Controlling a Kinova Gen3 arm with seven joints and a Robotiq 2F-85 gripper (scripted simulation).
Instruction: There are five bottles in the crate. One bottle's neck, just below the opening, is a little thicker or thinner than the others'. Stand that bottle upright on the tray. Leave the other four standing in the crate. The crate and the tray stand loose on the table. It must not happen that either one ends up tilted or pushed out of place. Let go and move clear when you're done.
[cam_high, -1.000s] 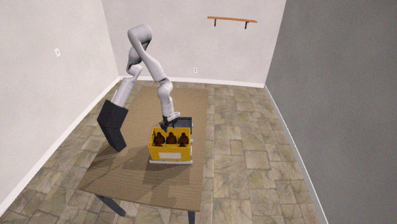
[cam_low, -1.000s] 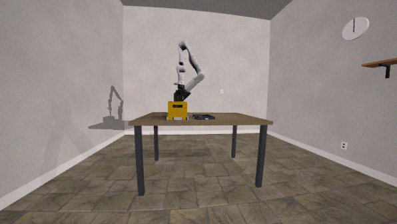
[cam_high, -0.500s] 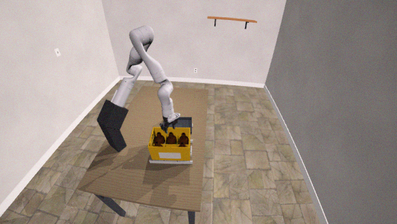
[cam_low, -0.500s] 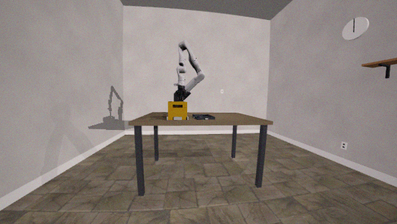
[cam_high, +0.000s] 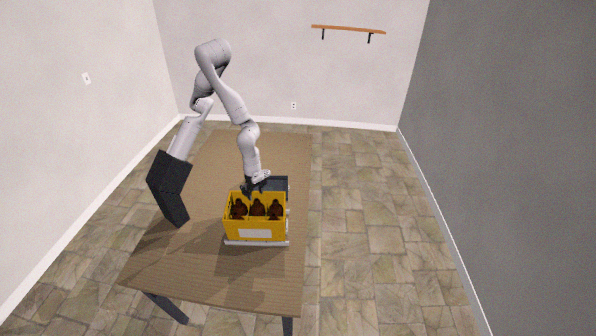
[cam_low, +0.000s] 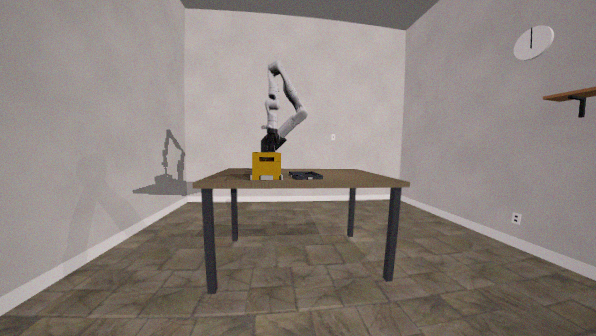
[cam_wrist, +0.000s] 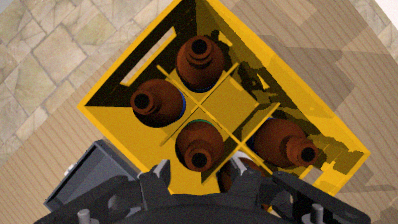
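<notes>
My gripper is now 1 cm short of the yellow crate, 4 cm to the left of it and 12 cm above it. From my hand the other things lie so: dark grey tray: 2 cm behind, 24 cm to the left, 19 cm below.
</notes>
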